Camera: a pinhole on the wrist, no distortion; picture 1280 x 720 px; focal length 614.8 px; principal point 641.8 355.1 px. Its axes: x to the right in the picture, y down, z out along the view. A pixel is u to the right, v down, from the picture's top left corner.
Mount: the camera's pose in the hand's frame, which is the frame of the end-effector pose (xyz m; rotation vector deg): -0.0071 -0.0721 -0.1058 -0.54 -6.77 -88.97
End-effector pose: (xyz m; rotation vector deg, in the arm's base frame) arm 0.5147 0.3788 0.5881 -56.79 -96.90 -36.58
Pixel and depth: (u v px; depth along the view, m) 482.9 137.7 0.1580
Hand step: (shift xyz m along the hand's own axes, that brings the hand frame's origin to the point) -0.0744 -0.0197 0.0441
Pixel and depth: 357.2 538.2 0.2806
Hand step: 0.0549 0.0816 0.1683
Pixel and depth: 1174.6 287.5 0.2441
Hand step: -0.0481 -0.2637 0.1524
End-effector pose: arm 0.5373 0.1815 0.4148 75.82 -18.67 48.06
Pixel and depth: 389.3 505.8 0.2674
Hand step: 0.0381 0.0602 0.1556
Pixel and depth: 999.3 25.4 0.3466
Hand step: -0.2140 -0.2485 0.2426
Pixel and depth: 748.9 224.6 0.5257
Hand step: -0.1539 -0.1231 0.4167
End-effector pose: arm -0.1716 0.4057 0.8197 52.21 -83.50 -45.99
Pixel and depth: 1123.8 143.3 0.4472
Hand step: -0.1873 -0.3884 0.3570
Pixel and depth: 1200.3 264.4 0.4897
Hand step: -0.1074 -0.4773 0.4125
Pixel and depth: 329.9 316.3 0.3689
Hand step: -0.0586 0.1437 0.2441
